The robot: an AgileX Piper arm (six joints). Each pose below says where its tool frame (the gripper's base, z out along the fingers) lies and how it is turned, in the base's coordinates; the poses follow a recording.
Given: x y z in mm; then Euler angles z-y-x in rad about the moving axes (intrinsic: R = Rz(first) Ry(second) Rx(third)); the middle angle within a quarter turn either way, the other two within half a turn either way.
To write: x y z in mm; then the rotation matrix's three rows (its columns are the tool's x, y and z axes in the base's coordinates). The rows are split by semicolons. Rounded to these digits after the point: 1 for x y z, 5 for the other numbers.
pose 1, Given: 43.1 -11.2 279.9 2.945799 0.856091 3.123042
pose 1, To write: 43.1 -11.2 279.9; -0.64287 0.18077 0.74434; 0.12750 0.98345 -0.12872; -0.75529 0.01216 -0.65528
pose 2, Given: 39.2 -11.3 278.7 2.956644 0.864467 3.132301
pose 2, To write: 39.2 -11.3 278.7; -0.63798 0.17694 0.74945; 0.11936 0.98420 -0.13076; -0.76075 0.00603 -0.64902
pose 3, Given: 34.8 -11.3 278.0 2.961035 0.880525 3.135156
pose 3, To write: 34.8 -11.3 278.0; -0.62640 0.17469 0.75968; 0.11435 0.98461 -0.13213; -0.77107 0.00410 -0.63673
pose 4, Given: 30.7 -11.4 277.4 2.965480 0.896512 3.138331
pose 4, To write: 30.7 -11.4 277.4; -0.61468 0.17269 0.76964; 0.10939 0.98497 -0.13365; -0.78115 0.00204 -0.62434
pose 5, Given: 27.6 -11.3 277.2 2.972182 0.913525 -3.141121
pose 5, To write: 27.6 -11.3 277.2; -0.60221 0.16897 0.78025; 0.10301 0.98562 -0.13394; -0.79166 -0.00029 -0.61096
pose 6, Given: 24.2 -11.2 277.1 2.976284 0.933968 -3.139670
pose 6, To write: 24.2 -11.2 277.1; -0.58654 0.16608 0.79271; 0.09785 0.98611 -0.13420; -0.80399 -0.00114 -0.59465
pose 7, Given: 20.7 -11.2 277.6 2.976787 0.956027 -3.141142
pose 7, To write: 20.7 -11.2 277.6; -0.56896 0.16442 0.80576; 0.09463 0.98639 -0.13447; -0.81691 -0.00026 -0.57677
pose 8, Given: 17.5 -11.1 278.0 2.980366 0.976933 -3.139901
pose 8, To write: 17.5 -11.1 278.0; -0.55231 0.16191 0.81776; 0.08983 0.98680 -0.13471; -0.82879 -0.00095 -0.55957
